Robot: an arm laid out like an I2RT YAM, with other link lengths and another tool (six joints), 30 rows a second.
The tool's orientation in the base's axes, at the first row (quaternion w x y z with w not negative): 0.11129 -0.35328 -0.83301 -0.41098
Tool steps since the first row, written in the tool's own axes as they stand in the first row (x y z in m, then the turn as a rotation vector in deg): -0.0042 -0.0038 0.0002 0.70 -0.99 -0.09; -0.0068 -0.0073 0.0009 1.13 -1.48 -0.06; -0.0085 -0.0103 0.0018 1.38 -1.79 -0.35; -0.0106 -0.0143 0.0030 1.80 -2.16 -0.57; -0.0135 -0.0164 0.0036 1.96 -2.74 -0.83; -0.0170 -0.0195 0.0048 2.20 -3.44 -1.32
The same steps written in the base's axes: 0.0005 -0.0035 -0.0044 -1.19 -0.13 -0.21; 0.0001 -0.0057 -0.0082 -1.83 -0.09 -0.32; -0.0006 -0.0071 -0.0114 -2.26 -0.32 -0.21; -0.0017 -0.0089 -0.0156 -2.83 -0.43 -0.09; -0.0010 -0.0107 -0.0187 -3.37 -0.79 -0.20; -0.0004 -0.0128 -0.0230 -4.07 -1.33 -0.20
